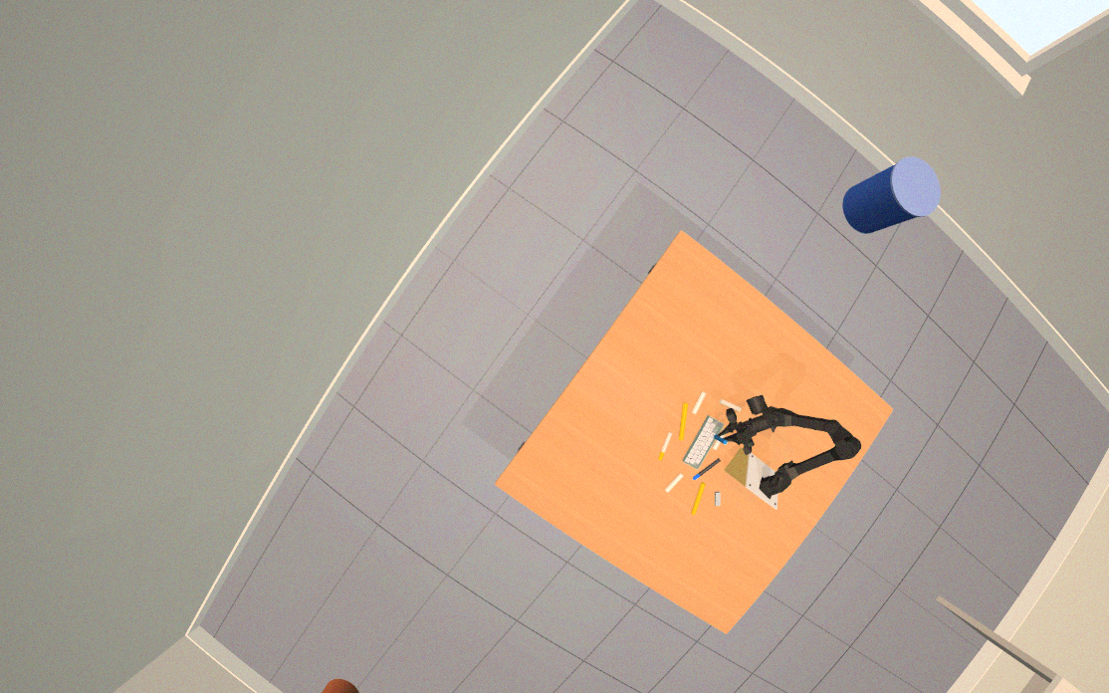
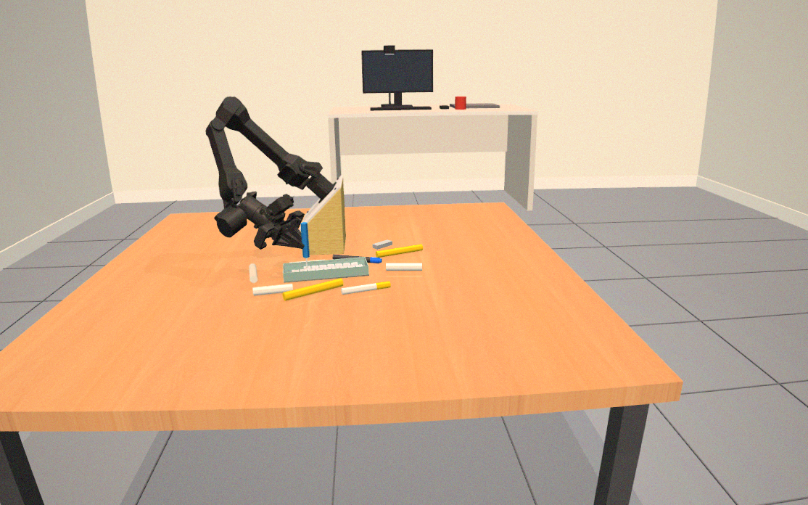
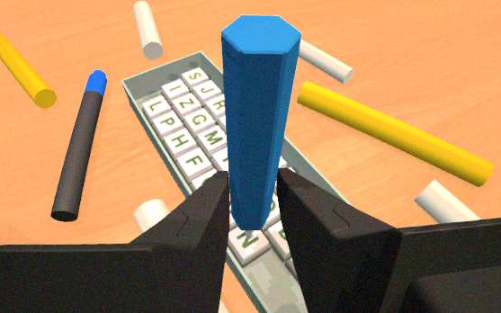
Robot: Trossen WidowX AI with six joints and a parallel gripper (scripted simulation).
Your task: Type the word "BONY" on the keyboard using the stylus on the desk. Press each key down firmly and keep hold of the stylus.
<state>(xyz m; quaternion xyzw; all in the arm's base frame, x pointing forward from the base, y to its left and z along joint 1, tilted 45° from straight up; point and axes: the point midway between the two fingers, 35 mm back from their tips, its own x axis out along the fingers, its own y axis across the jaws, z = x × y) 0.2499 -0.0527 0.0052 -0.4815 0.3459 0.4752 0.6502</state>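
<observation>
Now: gripper tip 6 cm above the N key. Also, from my gripper tip: yellow marker 13 cm ahead, 6 cm below, 5 cm to the left; blue stylus 2 cm below; D key 6 cm below, 2 cm ahead, 1 cm to the right.
</observation>
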